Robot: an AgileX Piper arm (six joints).
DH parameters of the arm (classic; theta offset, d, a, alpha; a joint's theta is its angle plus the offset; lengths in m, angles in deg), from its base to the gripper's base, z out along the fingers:
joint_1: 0 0.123 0 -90
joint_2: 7.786 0 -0.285 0
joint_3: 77.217 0 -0.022 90
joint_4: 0 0.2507 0 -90
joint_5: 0 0 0 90
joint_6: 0 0.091 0 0
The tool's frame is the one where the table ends.
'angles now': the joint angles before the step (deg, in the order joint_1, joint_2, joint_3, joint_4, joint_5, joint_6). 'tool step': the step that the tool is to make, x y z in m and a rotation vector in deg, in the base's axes. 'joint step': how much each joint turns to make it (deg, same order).
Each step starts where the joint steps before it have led.
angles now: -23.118, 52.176, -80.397, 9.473, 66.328, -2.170
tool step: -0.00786, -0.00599, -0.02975, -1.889, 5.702, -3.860
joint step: 0.001, -2.995, 7.359, -5.951, -0.001, 1.382
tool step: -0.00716, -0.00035, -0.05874, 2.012, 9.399, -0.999
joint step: -0.002, -4.062, 13.443, -2.154, 0.048, 0.173
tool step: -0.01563, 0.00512, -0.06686, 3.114, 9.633, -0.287
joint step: -0.001, -4.829, 14.911, -0.981, -0.001, 0.053
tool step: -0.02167, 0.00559, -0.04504, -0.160, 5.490, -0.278
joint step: 0.008, -5.611, 10.599, -2.323, 0.000, 0.008
